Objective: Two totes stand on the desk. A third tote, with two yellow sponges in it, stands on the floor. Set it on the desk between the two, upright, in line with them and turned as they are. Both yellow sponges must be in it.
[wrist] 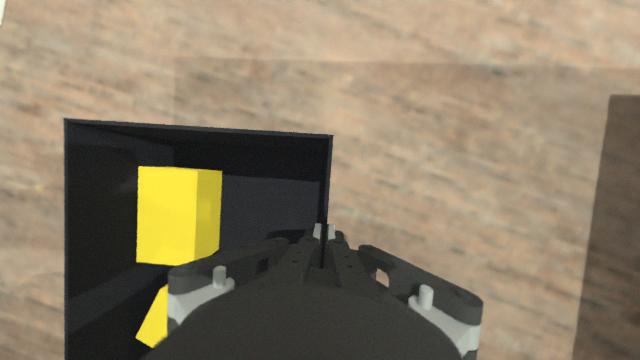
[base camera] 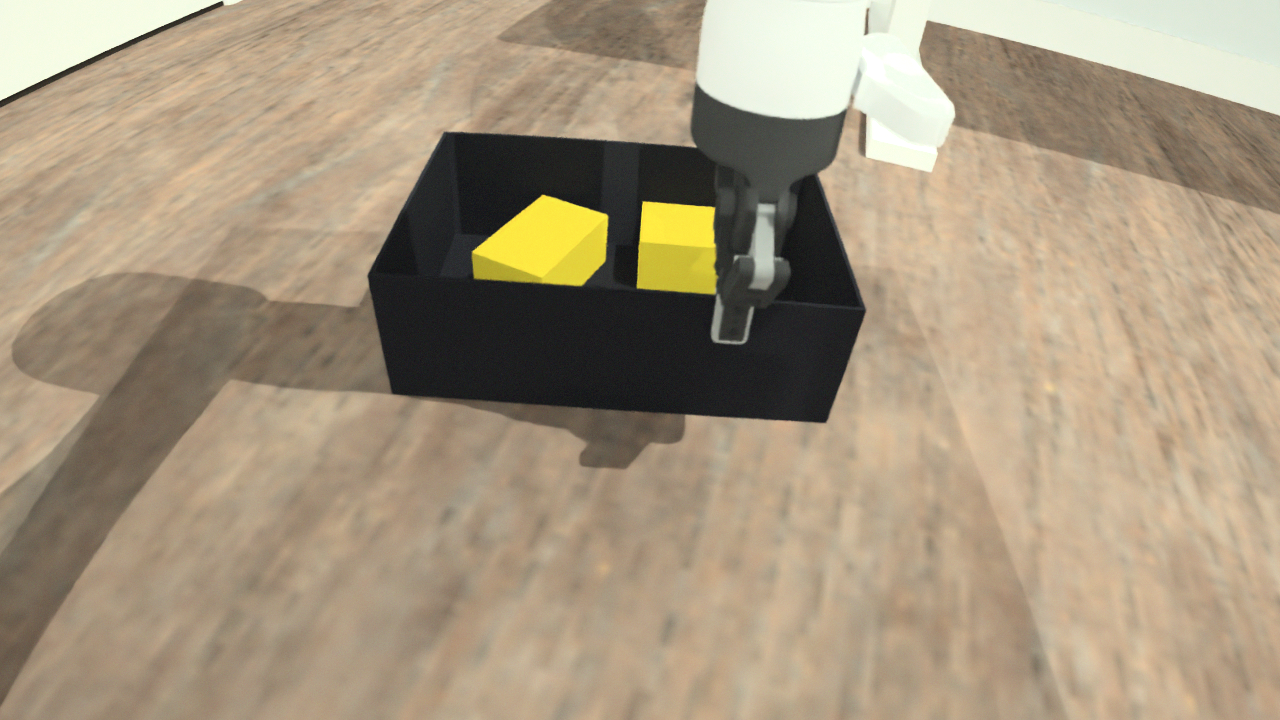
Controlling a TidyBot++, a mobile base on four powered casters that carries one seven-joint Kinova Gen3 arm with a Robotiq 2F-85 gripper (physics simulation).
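Note:
The black tote (base camera: 608, 349) (wrist: 197, 129) stands upright on the floor. Two yellow sponges lie in it. One sponge (base camera: 675, 250) (wrist: 167, 215) sits squarely toward the tote's right end in the base view, partly behind the gripper. The other sponge (base camera: 541, 237) (wrist: 156, 320) is turned and looks tilted; the gripper hides much of it in the wrist view. My gripper (base camera: 733, 313) (wrist: 324, 234) is shut on the rim of the tote's long near wall, right of its middle in the base view, with one fingertip outside the wall. The desk and its two totes do not show.
A white block-like foot (base camera: 900, 154) stands on the floor behind the tote, to the right, partly hidden by a white rounded part. A pale surface with a dark lower edge is at the top left of the base view. Shadows fall on the wood floor (base camera: 572, 573) around the tote.

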